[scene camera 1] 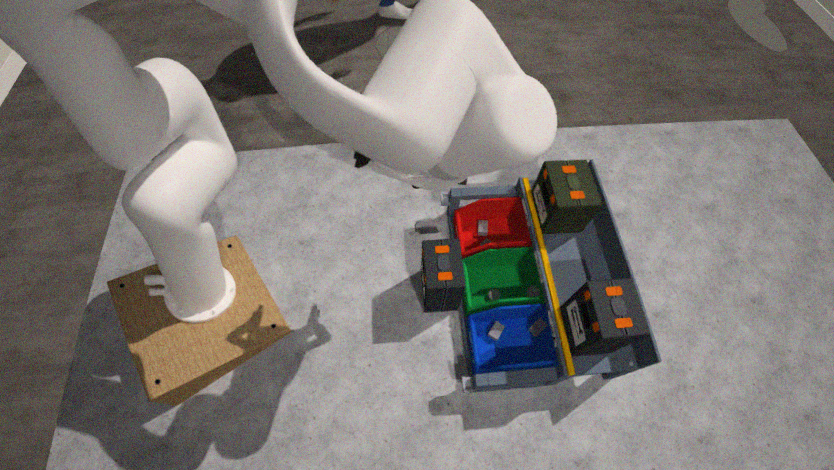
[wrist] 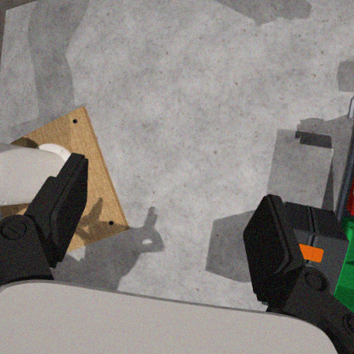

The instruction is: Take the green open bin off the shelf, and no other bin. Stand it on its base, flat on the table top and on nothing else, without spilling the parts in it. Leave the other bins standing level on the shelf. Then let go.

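Places are measured from the arm's base along level axes (x ahead, y left, z up), in metres.
Pixels of known places: gripper, fingertip midpoint: (scene camera 1: pixel 388 168); arm's base, origin of the base link: (scene camera 1: pixel 201 292).
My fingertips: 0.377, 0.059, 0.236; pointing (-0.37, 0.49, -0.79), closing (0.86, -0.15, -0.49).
Observation:
For each thing: its top centre in the pictures, then the offset to it from my fingertips, as dx, dy, dz. "spot": a spot on its surface instead. Level surfaces: height alone.
- green open bin, middle of its top: (scene camera 1: pixel 513 273) +0.206, -0.109, -0.199
- shelf, surface spot: (scene camera 1: pixel 547 274) spot: +0.254, -0.131, -0.168
- red bin, middle of its top: (scene camera 1: pixel 503 220) +0.214, +0.003, -0.199
- blue bin, middle of its top: (scene camera 1: pixel 525 334) +0.199, -0.220, -0.199
- green case, middle of its top: (scene camera 1: pixel 577 194) +0.311, -0.029, -0.081
- table, its level: dz -0.279
The green open bin (scene camera 1: pixel 503 269) (wrist: pixel 346 280) sits in the shelf (scene camera 1: pixel 547 274) (wrist: pixel 346 185) between the red bin (scene camera 1: pixel 500 216) and the blue bin (scene camera 1: pixel 513 347). Small grey parts lie inside the green bin, towards its blue-bin side. In the wrist view, part of the green bin shows at the right edge. My gripper (wrist: pixel 173 196) is open and empty, high above the table and off to the robot-base side of the bins. In the scene view the arm hides most of it.
A dark case (scene camera 1: pixel 441 274) (wrist: pixel 325 240) stands directly in front of the green bin. A green case (scene camera 1: pixel 574 195) and another dark case (scene camera 1: pixel 618 315) stand behind the yellow rail. The wooden base board (scene camera 1: pixel 250 280) (wrist: pixel 102 175) is on the table (scene camera 1: pixel 350 420) (wrist: pixel 190 100).

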